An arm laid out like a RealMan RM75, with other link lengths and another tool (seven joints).
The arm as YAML. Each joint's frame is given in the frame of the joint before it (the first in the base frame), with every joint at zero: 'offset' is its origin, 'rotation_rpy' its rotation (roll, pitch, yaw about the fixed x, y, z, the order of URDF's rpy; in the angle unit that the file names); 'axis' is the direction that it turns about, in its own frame. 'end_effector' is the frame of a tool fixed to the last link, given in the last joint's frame.
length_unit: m
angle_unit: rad
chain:
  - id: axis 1
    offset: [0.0, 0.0, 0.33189]
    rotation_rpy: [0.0, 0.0, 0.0]
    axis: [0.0, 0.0, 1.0]
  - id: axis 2
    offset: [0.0, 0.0, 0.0]
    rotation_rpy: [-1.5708, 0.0, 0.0]
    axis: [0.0, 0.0, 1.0]
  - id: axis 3
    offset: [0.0, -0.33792, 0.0]
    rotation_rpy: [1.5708, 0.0, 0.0]
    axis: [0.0, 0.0, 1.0]
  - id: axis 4
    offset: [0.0, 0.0, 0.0]
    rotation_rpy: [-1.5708, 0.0, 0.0]
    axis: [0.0, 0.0, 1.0]
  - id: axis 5
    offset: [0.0, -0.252, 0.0]
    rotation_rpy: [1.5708, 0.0, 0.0]
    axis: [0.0, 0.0, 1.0]
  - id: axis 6
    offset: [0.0, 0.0, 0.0]
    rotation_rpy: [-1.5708, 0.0, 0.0]
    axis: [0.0, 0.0, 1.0]
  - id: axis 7
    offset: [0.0, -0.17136, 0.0]
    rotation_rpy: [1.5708, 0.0, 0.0]
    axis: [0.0, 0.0, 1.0]
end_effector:
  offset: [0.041, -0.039, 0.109]
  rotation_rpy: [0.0, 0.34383, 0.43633]
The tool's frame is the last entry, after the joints.
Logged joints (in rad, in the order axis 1, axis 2, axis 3, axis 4, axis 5, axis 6, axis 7), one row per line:
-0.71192 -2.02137 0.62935 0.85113 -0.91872 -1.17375 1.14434
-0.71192 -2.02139 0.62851 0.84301 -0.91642 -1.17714 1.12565
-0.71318 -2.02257 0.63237 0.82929 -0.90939 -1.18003 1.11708
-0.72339 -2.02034 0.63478 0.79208 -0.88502 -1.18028 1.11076
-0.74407 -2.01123 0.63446 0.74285 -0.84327 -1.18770 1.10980
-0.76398 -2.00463 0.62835 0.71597 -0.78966 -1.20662 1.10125
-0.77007 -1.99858 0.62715 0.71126 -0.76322 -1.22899 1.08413
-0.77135 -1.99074 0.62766 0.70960 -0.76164 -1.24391 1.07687
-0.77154 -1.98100 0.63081 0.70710 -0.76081 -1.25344 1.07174
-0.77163 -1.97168 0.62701 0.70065 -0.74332 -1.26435 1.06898
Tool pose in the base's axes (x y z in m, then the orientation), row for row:
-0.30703 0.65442 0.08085 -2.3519 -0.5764 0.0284
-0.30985 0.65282 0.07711 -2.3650 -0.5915 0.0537
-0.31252 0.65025 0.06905 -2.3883 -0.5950 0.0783
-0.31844 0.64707 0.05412 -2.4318 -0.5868 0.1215
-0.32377 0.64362 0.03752 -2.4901 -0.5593 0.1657
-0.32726 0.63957 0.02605 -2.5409 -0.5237 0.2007
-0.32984 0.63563 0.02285 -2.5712 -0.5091 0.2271
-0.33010 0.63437 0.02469 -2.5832 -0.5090 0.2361
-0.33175 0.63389 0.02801 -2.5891 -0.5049 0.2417
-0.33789 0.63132 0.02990 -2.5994 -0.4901 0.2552
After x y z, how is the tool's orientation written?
As angles about the fixed x, y, z axes (roll, pitch, yaw), in radians.
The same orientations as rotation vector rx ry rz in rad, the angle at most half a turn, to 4 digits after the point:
-2.2637 -0.3124 -0.6588
-2.2639 -0.3441 -0.6671
-2.2770 -0.3671 -0.6660
-2.3066 -0.4013 -0.6493
-2.3565 -0.4277 -0.6156
-2.4056 -0.4456 -0.5745
-2.4305 -0.4667 -0.5560
-2.4387 -0.4753 -0.5564
-2.4438 -0.4798 -0.5512
-2.4544 -0.4899 -0.5310

